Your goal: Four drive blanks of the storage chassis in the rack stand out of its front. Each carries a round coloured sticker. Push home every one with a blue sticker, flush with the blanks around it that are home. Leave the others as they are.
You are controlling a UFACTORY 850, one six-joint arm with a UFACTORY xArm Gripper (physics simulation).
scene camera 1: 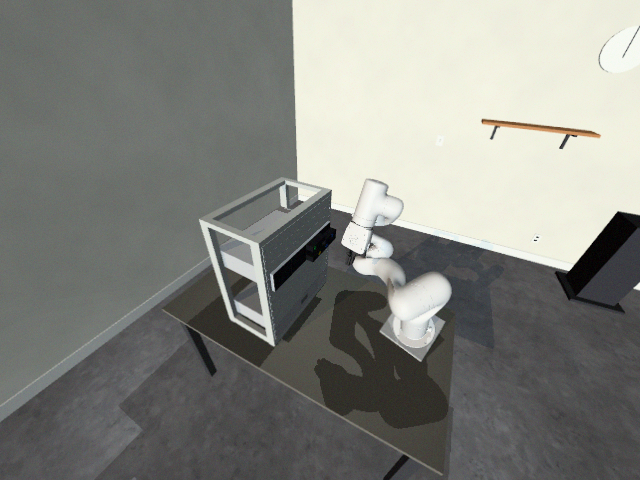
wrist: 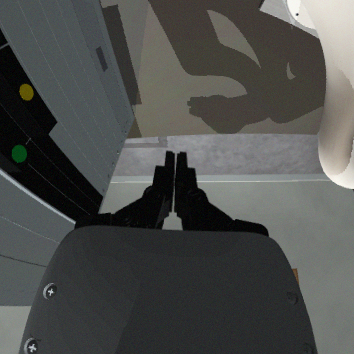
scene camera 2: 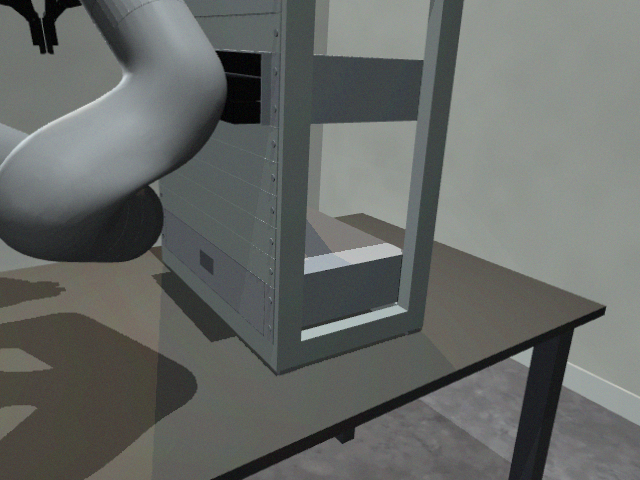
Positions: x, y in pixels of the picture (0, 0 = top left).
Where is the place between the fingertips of my gripper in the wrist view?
174, 165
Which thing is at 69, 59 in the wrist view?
A rack.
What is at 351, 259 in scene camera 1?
My gripper.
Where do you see a rack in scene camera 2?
237, 230
